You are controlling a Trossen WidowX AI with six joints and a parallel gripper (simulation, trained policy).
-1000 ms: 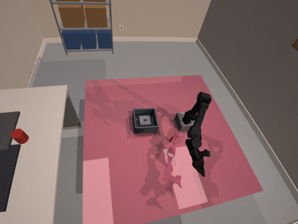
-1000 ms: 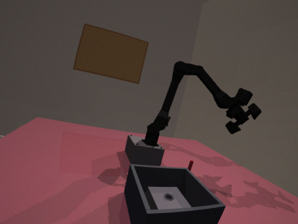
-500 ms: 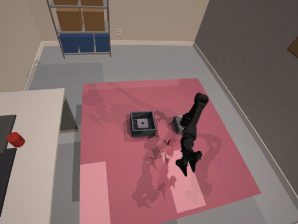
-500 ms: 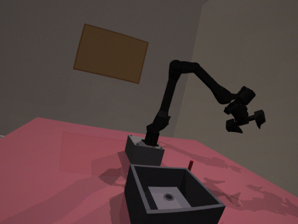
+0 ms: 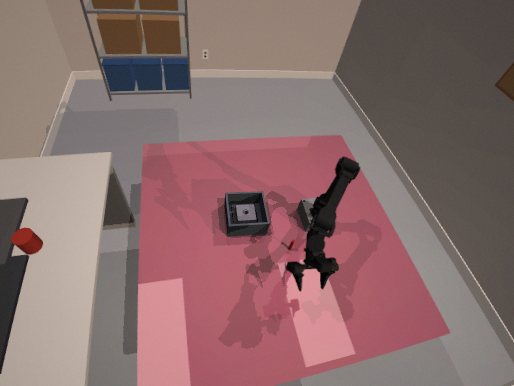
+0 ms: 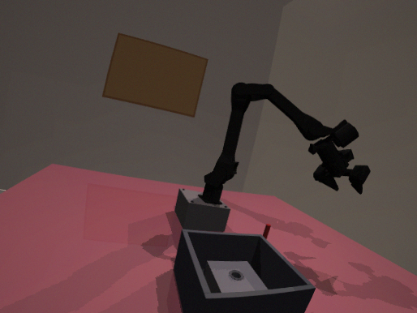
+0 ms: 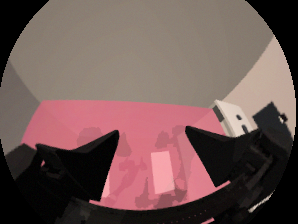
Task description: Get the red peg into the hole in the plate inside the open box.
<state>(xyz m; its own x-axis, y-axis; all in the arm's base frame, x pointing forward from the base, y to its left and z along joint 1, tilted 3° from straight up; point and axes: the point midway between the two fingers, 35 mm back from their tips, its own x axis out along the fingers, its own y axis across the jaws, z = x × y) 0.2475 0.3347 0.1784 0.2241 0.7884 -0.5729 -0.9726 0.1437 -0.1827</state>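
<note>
Now: gripper tip 8 cm past the red peg, 26 cm to the left of it and 18 cm above it. Also, from my gripper tip: grey plate (8 cm ahead, 47 cm to the right, 18 cm below); dark box (8 cm ahead, 47 cm to the right, 20 cm below).
</note>
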